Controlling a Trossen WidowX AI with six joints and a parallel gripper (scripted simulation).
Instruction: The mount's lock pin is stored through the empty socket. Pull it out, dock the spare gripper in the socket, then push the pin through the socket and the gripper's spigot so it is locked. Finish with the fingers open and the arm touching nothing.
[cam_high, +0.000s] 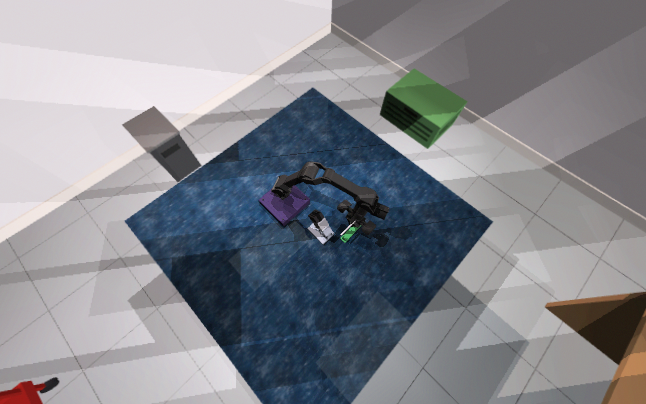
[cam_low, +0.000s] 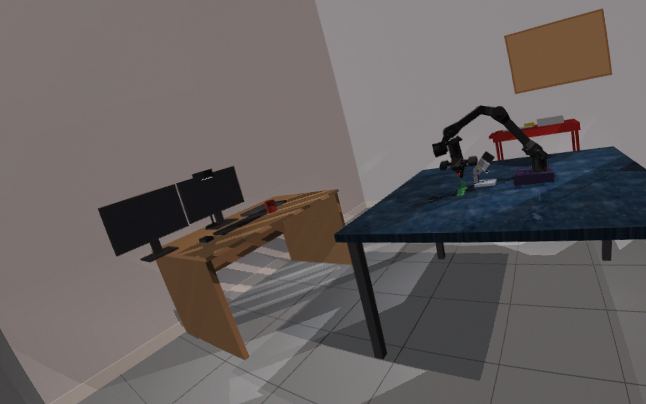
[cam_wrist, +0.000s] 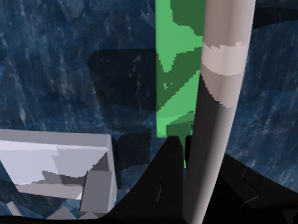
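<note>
Right now my gripper tip is 50 mm above the green rest, 10 mm to the right of it and 10 mm short of it. From my gripper tip the other things lie so: mount 100 mm to the right, 90 mm behind, 20 mm below; then spare gripper 110 mm behind, 100 mm to the right, 40 mm above.
</note>
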